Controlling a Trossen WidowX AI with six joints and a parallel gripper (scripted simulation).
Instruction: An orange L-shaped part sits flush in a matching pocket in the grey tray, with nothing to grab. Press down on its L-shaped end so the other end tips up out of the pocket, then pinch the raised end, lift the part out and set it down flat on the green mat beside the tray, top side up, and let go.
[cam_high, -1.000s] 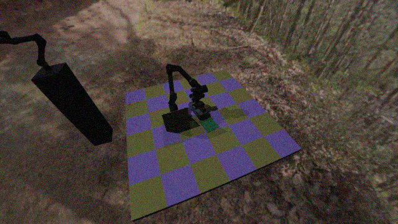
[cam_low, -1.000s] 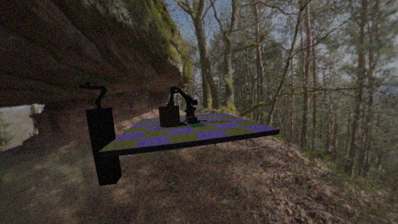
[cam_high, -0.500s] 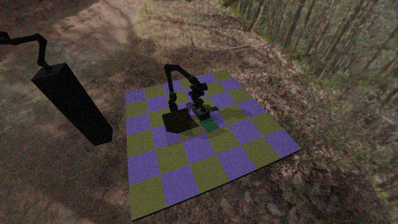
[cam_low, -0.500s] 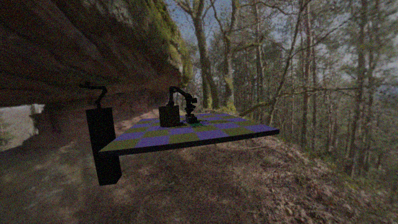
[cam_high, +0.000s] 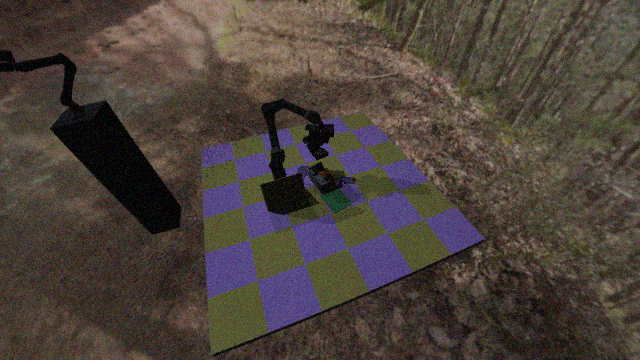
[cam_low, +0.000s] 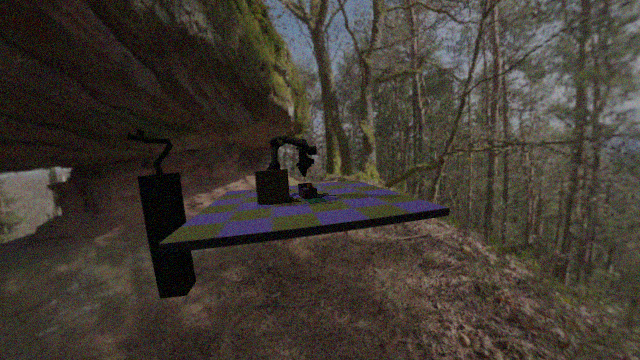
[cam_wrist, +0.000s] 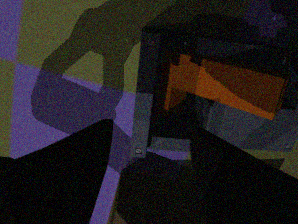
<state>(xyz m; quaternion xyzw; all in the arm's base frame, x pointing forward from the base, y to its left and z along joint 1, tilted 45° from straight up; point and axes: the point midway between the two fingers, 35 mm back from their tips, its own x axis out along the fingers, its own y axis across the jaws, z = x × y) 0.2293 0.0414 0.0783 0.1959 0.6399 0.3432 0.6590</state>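
My gripper tip is 10 cm above the orange L-shaped part and 4 cm to the left of it. Also, from my gripper tip: green mat: 22 cm to the right, 16 cm below, 4 cm ahead.
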